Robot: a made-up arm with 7 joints. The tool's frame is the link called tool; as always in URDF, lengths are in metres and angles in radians. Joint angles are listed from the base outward. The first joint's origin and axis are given. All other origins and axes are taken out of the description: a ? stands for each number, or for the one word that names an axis. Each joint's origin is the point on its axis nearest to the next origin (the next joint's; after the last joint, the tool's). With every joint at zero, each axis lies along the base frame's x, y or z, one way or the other. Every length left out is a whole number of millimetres.
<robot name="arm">
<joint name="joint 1" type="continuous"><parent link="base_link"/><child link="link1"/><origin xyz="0 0 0.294"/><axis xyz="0 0 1"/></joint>
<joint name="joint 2" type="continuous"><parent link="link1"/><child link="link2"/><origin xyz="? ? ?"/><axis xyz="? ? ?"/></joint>
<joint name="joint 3" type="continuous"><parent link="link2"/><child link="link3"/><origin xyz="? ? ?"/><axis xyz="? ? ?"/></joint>
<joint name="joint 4" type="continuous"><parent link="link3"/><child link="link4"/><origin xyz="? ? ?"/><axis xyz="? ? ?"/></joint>
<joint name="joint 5" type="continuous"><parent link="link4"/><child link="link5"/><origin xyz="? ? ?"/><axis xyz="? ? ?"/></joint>
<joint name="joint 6" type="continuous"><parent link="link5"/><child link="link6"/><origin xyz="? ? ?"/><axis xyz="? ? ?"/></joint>
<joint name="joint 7" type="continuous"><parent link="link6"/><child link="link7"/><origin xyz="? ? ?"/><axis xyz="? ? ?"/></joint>
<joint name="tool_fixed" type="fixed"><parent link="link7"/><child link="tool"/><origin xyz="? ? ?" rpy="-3.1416 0 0"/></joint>
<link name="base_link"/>
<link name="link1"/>
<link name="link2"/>
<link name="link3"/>
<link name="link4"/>
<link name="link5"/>
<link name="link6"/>
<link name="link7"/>
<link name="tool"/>
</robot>
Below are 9 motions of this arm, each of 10 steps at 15 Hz.
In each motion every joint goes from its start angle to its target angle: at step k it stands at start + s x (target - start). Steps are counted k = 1, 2, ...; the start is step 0. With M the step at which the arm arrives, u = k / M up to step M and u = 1 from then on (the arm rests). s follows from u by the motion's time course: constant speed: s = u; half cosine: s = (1 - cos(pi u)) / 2; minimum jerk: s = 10 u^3 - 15 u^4 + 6 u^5.
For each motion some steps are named. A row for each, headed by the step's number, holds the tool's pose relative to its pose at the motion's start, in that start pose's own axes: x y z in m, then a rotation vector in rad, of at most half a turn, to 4 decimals.
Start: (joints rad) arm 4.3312 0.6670 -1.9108 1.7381 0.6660 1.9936 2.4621
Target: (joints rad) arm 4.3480 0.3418 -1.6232 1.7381 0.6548 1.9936 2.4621
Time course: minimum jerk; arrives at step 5
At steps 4, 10:
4: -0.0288 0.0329 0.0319 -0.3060 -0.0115 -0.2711
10: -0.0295 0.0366 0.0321 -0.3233 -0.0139 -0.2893

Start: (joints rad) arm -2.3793 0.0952 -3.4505 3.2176 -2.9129 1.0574 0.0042
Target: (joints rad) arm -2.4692 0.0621 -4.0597 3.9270 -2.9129 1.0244 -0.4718
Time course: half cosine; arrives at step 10
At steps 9, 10:
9: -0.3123 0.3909 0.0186 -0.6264 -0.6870 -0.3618
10: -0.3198 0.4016 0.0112 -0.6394 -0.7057 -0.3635

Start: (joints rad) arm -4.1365 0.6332 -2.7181 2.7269 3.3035 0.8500 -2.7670
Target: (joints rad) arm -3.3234 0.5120 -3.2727 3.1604 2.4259 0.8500 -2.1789
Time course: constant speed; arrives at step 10
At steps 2, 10:
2: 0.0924 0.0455 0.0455 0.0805 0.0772 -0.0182
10: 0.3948 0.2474 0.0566 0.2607 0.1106 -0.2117

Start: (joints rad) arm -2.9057 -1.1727 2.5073 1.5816 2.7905 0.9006 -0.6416
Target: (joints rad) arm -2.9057 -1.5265 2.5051 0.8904 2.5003 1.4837 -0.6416
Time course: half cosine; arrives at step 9
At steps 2, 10:
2: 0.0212 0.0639 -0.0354 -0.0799 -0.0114 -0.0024
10: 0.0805 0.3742 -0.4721 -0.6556 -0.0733 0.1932

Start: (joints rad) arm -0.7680 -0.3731 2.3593 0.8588 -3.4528 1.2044 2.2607
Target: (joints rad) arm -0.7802 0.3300 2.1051 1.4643 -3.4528 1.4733 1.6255
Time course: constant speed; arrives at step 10
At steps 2, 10:
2: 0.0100 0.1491 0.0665 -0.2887 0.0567 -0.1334
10: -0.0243 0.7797 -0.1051 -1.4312 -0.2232 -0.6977

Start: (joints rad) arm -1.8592 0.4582 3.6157 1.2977 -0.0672 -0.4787 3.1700
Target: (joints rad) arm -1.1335 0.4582 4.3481 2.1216 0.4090 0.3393 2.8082
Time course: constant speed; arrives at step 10
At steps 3, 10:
3: -0.1962 0.2081 -0.0403 -0.3403 -0.0629 0.1877
10: -0.6548 0.2560 -0.4951 -1.4019 -0.3129 0.5766

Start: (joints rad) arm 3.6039 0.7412 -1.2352 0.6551 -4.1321 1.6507 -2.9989
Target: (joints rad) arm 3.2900 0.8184 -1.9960 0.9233 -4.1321 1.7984 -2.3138
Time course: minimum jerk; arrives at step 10
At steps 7, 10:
7: 0.1298 0.2379 -0.4331 -0.6005 -0.1436 0.1275
10: 0.1875 0.2458 -0.5196 -0.7016 -0.1685 0.1354

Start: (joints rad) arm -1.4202 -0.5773 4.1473 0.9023 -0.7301 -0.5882 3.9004
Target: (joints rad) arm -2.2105 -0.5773 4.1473 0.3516 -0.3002 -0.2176 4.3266
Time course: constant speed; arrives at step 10
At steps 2, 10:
2: 0.0100 -0.0936 -0.0456 0.1987 0.0052 0.2470
10: 0.1724 -0.3108 -0.2815 0.8110 -0.1114 1.3858

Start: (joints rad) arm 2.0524 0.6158 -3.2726 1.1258 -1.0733 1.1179 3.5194
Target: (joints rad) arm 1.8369 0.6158 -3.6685 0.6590 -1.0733 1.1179 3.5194
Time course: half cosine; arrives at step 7
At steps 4, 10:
4: 0.1932 -0.0034 0.2227 0.0140 0.4442 -0.0072
10: 0.3515 0.0048 0.3044 -0.0272 0.7176 0.0156

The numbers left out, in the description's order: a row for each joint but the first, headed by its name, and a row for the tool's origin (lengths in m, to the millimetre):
joint 2: xyz 0 0 0, axis 0 1 0
joint 3: xyz 0 0 0.306, axis 0 0 1
joint 4: xyz 0.069 0 0, axis 0 -1 0
joint 5: xyz 0.118 0 -0.522, axis 0 0 -1
joint 6: xyz 0 0 0, axis 0 1 0
joint 7: xyz 0.096 0 -0.123, axis 0 0 -1
tool: xyz 0 0 0

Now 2 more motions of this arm.
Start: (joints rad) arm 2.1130 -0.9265 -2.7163 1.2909 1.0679 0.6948 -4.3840
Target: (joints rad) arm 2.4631 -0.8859 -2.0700 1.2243 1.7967 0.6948 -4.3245
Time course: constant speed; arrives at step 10
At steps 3, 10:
3: -0.0010 0.1743 0.1242 -0.2381 0.0054 0.0457
10: 0.1742 0.6070 0.2740 -0.7276 0.2312 0.2885

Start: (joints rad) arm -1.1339 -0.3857 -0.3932 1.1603 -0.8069 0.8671 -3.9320
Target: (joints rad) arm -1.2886 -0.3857 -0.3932 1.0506 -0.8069 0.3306 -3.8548
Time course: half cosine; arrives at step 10
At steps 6, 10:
6: 0.0190 -0.0032 0.0162 0.1774 -0.1618 0.0748
10: 0.0324 -0.0014 0.0208 0.2691 -0.2499 0.1138

